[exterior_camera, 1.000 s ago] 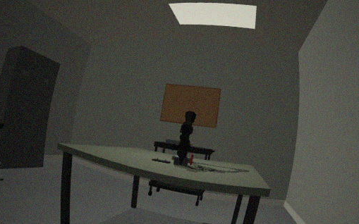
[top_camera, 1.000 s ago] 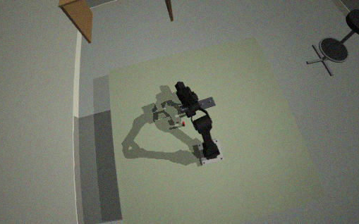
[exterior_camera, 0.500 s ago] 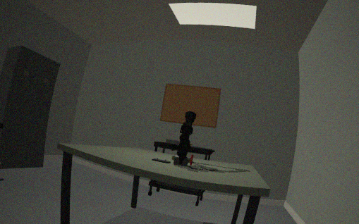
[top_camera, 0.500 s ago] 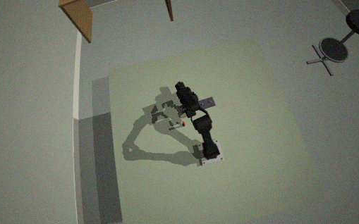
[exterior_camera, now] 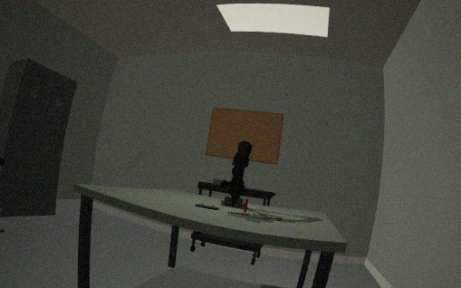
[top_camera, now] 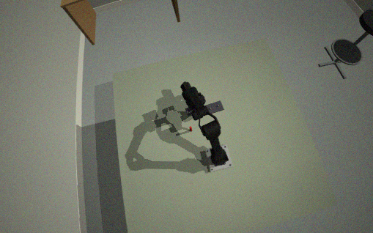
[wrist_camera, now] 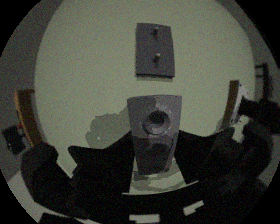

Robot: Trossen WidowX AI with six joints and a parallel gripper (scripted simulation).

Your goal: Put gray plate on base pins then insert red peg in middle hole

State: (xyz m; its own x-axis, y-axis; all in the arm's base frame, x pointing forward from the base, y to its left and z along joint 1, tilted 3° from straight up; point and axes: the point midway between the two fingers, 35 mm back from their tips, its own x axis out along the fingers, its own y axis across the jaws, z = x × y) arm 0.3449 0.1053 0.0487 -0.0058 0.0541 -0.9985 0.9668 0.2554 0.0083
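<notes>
Right now the red peg is 12 cm behind my gripper tip and 4 cm to the left of it. From my gripper tip the other things lie so: gray plate 3 cm above.
</notes>
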